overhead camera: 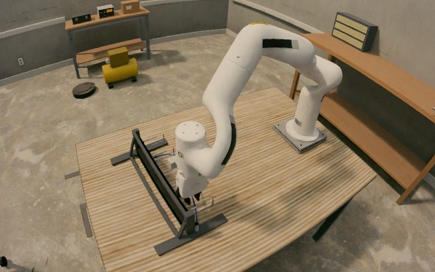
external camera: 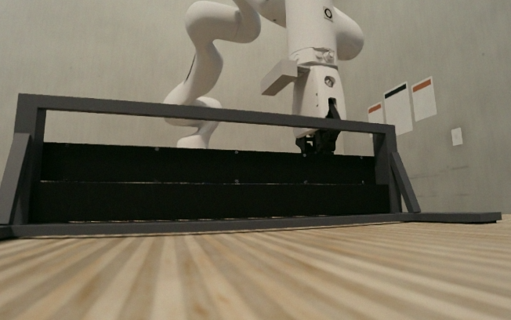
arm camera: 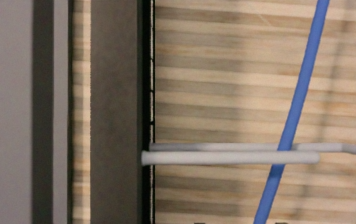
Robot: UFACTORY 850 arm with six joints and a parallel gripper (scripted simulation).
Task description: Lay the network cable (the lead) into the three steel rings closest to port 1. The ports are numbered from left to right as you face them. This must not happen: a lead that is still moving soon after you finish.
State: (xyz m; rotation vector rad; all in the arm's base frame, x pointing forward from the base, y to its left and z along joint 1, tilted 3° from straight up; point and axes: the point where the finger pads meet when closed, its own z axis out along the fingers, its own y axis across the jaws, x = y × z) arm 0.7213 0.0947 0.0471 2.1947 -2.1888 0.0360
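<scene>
The pale plug lies 90 mm to the left of my hand, 40 mm below it and 40 mm ahead of it. Also, from my hand: dark grey rack 150 mm to the right, 60 mm ahead, 20 mm below.
</scene>
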